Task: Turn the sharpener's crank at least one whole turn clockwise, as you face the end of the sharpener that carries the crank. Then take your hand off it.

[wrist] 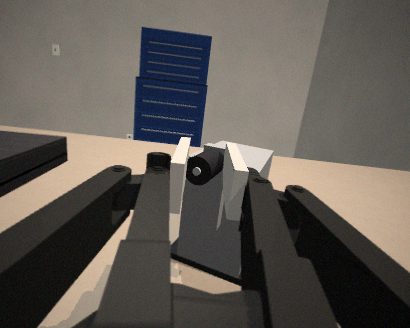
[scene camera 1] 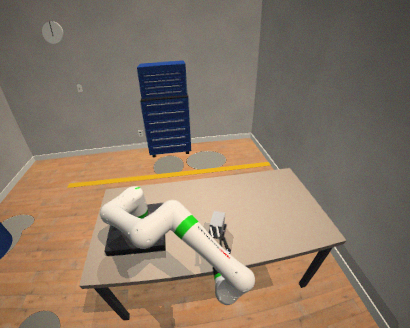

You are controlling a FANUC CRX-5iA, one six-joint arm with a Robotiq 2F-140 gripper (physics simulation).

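Places are measured from the arm's base along level axes (x back, y right, z up), in millimetres.
Pixels of known places: gripper, fingertip midpoint: [wrist: 206, 157] [scene camera 1: 213, 228].
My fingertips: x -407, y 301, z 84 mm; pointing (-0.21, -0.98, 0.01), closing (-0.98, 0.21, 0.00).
Note:
Behind a point stands the place of what it marks.
The sharpener [scene camera 1: 218, 218] @(y 231, x -467, z 72 mm) [wrist: 201, 215] @(y 292, x -412, z 24 mm) stands upright on the table, a grey box with a pale top on a dark base. Its crank handle [wrist: 204, 167] @(y 327, x -400, z 84 mm), a black round knob with a light centre, points toward the wrist camera near the top of the box. My gripper [scene camera 1: 217, 230] @(y 301, x -407, z 84 mm) [wrist: 206, 157] @(y 301, x -407, z 84 mm) is at the crank end, with one pale finger pad on each side of the knob, shut on the crank handle. The right pad hides part of the sharpener body and the crank's arm. The handle is too small to make out in the scene view.
The table [scene camera 1: 260, 200] @(y 85, x -880, z -56 mm) carries the arm's black base plate [scene camera 1: 135, 248] @(y 228, x 60, z 0 mm) [wrist: 32, 152] @(y 19, x -154, z -5 mm) at its left. The arm [scene camera 1: 215, 250] @(y 563, x -309, z 291 mm) reaches over the front edge. A blue tool cabinet [scene camera 1: 166, 120] [wrist: 171, 110] stands against the back wall, beyond the yellow floor line [scene camera 1: 170, 176].

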